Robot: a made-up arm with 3 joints.
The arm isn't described. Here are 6 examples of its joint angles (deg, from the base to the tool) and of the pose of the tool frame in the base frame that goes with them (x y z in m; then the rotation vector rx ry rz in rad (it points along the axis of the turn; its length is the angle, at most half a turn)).
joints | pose
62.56 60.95 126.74 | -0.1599 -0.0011 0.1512 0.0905 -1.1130 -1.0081
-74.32 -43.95 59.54 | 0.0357 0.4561 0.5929 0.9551 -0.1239 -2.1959
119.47 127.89 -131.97 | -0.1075 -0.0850 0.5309 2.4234 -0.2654 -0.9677
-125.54 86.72 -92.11 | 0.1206 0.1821 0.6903 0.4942 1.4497 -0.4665
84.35 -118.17 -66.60 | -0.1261 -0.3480 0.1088 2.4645 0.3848 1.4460
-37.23 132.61 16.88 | -0.4805 0.2965 0.2980 -2.3258 0.4174 -0.4717
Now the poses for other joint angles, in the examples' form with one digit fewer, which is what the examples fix.
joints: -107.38 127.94 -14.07
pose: 0.221 0.513 0.430 -1.166 2.079 -0.847
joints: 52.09 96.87 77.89
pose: -0.185 -0.283 0.060 -0.720 -1.542 -0.337
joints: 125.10 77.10 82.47
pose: 0.112 -0.302 0.070 0.327 -1.333 0.626
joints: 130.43 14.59 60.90
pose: 0.078 -0.490 0.339 0.027 -0.270 1.207
